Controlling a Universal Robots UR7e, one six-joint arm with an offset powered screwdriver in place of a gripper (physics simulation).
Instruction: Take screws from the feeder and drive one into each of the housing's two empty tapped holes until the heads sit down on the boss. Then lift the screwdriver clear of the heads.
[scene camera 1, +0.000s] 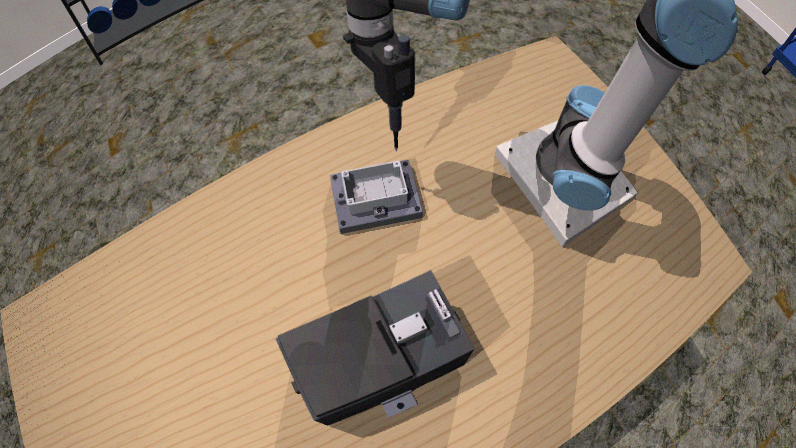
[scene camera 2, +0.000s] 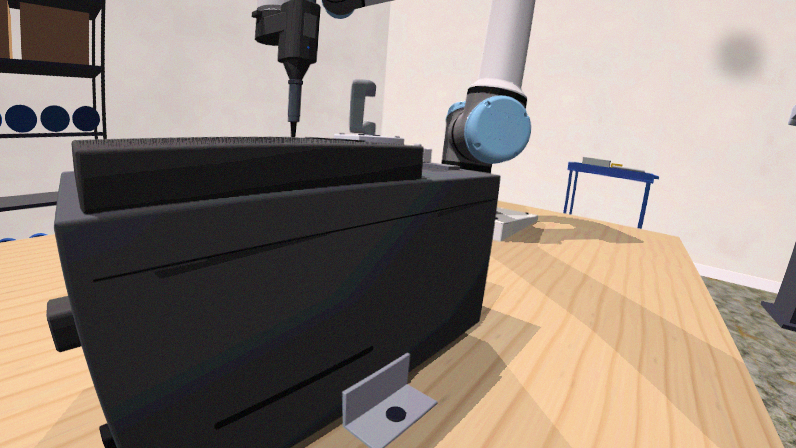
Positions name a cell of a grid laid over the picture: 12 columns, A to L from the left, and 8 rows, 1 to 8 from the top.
In view: a black screw feeder (scene camera 1: G7).
